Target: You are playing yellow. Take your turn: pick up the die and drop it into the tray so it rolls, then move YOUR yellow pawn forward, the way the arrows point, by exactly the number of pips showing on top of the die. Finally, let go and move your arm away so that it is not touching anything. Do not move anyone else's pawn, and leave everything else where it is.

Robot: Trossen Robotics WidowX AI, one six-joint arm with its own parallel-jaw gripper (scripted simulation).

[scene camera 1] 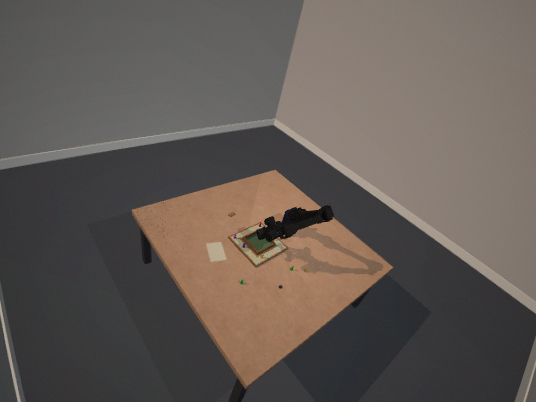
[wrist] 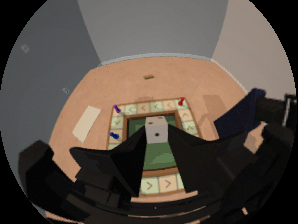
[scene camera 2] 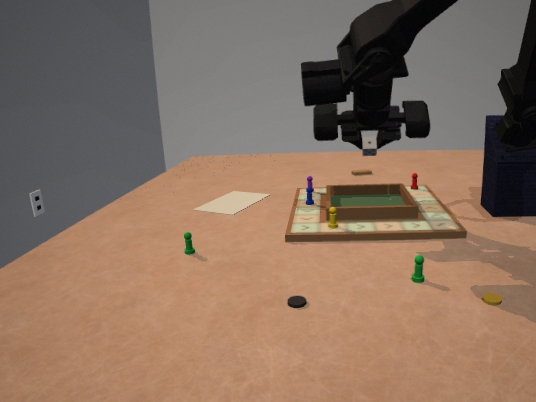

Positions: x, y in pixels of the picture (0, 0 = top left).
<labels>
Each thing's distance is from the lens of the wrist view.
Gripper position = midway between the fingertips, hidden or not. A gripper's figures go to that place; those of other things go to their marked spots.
gripper [wrist: 156, 127]: 10 cm
green tray [wrist: 158, 155]: 20 cm
</labels>
